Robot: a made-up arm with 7 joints.
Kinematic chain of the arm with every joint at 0, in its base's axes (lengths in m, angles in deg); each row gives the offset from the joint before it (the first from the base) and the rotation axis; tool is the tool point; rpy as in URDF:
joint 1: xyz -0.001 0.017 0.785 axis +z
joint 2: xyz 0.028 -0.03 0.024 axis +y
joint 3: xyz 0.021 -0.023 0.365 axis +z
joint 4: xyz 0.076 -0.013 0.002 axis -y
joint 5: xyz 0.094 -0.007 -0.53 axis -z
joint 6: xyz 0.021 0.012 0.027 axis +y
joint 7: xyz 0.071 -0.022 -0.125 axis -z
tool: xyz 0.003 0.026 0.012 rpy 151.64 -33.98 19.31
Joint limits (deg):
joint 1: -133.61..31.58
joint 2: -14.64..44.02
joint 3: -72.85..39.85
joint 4: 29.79..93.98
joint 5: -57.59..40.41
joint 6: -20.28..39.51
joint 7: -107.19..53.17
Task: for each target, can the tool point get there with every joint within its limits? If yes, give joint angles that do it. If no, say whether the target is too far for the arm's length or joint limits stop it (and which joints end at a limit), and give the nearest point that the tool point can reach.
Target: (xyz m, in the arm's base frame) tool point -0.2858 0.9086 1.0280
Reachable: no: joint limits stop it (at a limit: joint 1, joint 2, joint 3, joint 5, joint 6) | nearest point 0.1197 0.6169 1.1183 | short by 0.508 m
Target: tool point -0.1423 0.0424 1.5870
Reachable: no: joint limits stop it (at a limit: joint 1, joint 2, joint 4, joint 6, joint 7) | nearest point -0.4964 -0.1643 1.5952 | short by 0.410 m
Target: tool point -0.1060 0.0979 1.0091
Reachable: no: joint limits stop it (at a limit: joint 1, joint 2, joint 3, joint 4, joint 5, joint 6, joint 7) | nearest point -0.4838 0.2142 0.7126 | short by 0.494 m
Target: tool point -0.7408 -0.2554 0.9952
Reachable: yes | joints -108.14 5.29 -53.07 67.54 -3.60 31.58 -15.85
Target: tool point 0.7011 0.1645 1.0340
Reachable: yes | joints -1.24 -1.11 21.95 58.87 17.80 -12.07 -64.24
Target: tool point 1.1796 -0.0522 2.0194
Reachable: no: too far | nearest point 0.6831 -0.0307 1.4902 | short by 0.726 m
